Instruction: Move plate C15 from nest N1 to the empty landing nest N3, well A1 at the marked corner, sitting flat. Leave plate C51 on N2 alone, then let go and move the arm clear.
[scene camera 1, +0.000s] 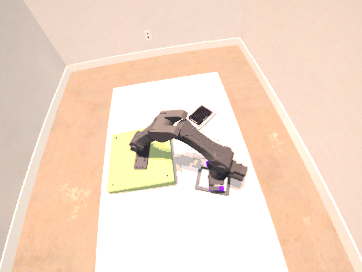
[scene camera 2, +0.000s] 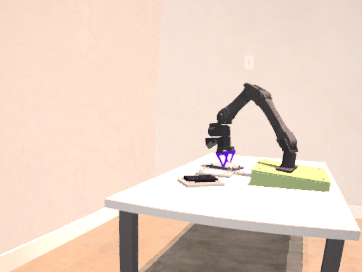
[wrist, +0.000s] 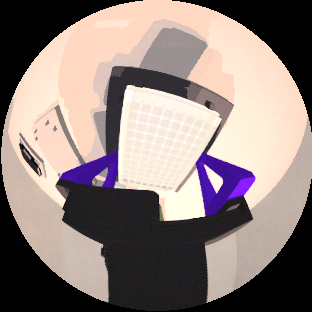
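A white plate (scene camera 1: 204, 178) (wrist: 160, 135) lies on the dark nest (scene camera 1: 198, 184) (scene camera 2: 239, 167) (wrist: 114, 102). My gripper (scene camera 1: 215, 176) (scene camera 2: 225, 163) (wrist: 156, 154) is open, pointing down, with its purple fingers on either side of the white plate. The fingers stand apart from its side edges in the wrist view. A black plate (scene camera 1: 201, 115) (scene camera 2: 201, 178) (wrist: 30, 156) lies on a pale nest (scene camera 2: 202, 183). Another pale nest (scene camera 2: 212, 173) (wrist: 55, 132) between them is empty; the arm mostly hides it in scene camera 1. Plate labels and corner marks are not readable.
The arm stands on a yellow-green base block (scene camera 1: 120, 170) (scene camera 2: 290, 181) and arches over the table (scene camera 1: 150, 225) (scene camera 2: 225, 210). The empty pale nest, with small raised pegs, lies close beside the dark nest. The black plate's nest is farther along the same row.
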